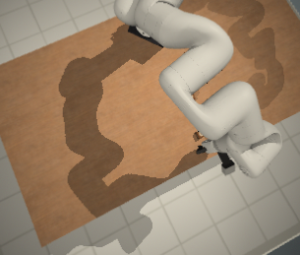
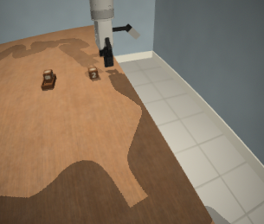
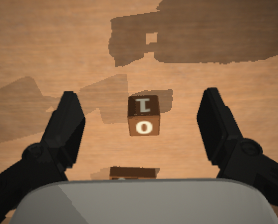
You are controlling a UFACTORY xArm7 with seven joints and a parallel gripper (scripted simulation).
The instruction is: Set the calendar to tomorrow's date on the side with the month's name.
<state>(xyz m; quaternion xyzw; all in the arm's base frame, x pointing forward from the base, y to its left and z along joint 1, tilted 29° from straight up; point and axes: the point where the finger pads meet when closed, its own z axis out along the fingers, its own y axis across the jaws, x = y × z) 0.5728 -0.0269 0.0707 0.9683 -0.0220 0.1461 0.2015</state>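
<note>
Right now my hand is 5 cm past the brown wooden cube and 5 cm above it. From my hand the other things lie so: brown wooden tray 22 cm behind, 5 cm below, 4 cm to the left.
</note>
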